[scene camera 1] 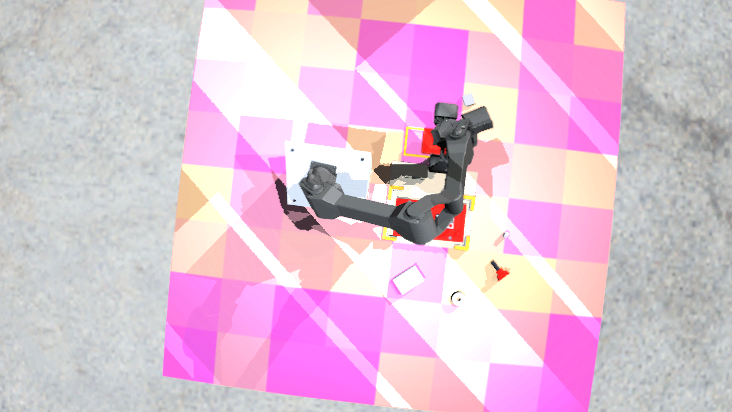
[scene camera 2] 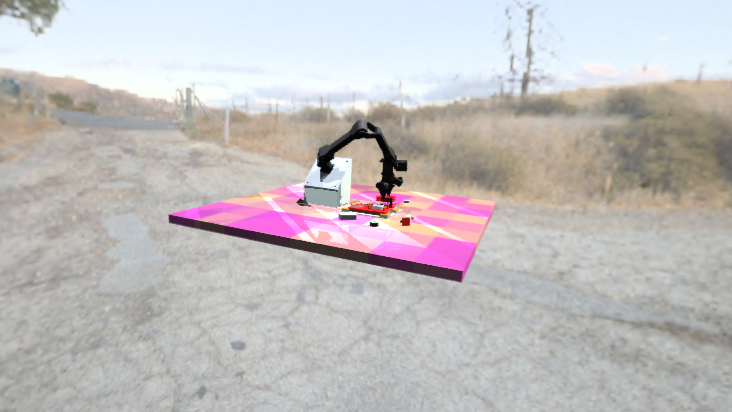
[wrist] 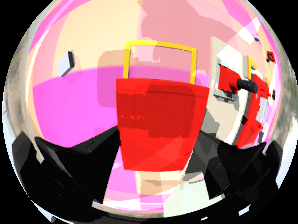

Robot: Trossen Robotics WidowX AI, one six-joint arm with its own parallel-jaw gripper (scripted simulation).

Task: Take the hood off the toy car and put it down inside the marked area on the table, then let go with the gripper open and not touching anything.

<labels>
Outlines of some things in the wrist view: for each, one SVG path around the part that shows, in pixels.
The gripper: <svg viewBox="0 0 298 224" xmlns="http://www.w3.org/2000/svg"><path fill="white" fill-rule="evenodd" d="M11 147L13 164L21 185L35 204L55 214L51 217L52 224L68 224L60 218L73 224L250 224L277 193L278 185L275 179L281 169L283 148L279 147L275 140L267 148L266 156L263 156L265 141L251 148L241 149L201 129L194 144L194 152L204 175L208 196L212 200L225 193L225 198L206 208L177 216L138 218L120 216L92 206L93 201L98 204L104 202L112 173L110 171L120 148L117 125L71 148L61 147L35 136L35 143L44 156L43 163L37 160L37 151L24 131L17 135L19 137L16 137ZM249 206L249 210L247 210L246 213L241 214L241 216L239 216L238 212L241 212L242 209L247 208L247 206Z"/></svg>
A red hood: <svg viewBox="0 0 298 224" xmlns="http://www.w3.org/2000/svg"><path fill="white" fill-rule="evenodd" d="M116 79L118 140L120 140L122 164L124 164L125 171L184 171L185 165L188 164L189 157L192 155L194 144L196 144L202 121L204 121L210 88L206 88L204 85L189 84L186 81L138 79L138 77L134 77L134 79L133 77L130 77L130 79L126 79L126 77L124 79Z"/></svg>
A red toy car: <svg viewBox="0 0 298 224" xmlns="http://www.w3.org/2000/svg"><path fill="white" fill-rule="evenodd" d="M254 73L251 73L249 81L254 81L254 83L257 81L258 93L255 95L253 92L247 92L245 113L243 113L237 135L235 135L235 139L231 143L234 147L241 149L253 147L259 129L263 129L262 125L255 120L259 111L259 101L261 101L261 96L265 97L265 99L269 99L271 96L265 81L261 77L254 75Z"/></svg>
</labels>
